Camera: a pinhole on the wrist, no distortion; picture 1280 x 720 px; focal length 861.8 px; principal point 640.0 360.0 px. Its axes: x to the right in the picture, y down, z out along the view. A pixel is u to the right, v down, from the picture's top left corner.
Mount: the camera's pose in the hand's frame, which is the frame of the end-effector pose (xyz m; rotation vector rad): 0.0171 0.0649 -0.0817 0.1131 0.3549 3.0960
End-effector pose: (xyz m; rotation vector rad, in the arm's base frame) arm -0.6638 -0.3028 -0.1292 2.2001 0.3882 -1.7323
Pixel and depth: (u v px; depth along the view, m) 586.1 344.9 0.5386
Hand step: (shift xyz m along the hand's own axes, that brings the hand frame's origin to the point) 0.0910 0.1943 0.4371
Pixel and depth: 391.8 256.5 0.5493
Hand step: 0.2168 0.2478 0.4260
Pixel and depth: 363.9 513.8 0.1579
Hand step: 0.0789 0.0714 0.0746
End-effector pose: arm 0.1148 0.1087 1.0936 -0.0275 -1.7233 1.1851
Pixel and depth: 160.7 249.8 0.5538
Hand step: 0.3666 0.2489 0.4189
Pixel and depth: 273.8 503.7 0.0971
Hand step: 0.0652 0.0697 0.0134
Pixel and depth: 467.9 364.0 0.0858
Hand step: 0.0406 0.0833 0.0006
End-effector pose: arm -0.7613 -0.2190 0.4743 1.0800 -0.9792 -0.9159
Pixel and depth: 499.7 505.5 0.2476
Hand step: 0.0752 0.0787 0.1655
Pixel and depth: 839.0 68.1 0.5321
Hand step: -0.0630 0.3640 0.4029
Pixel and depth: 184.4 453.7 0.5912
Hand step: 0.3719 0.1256 0.4855
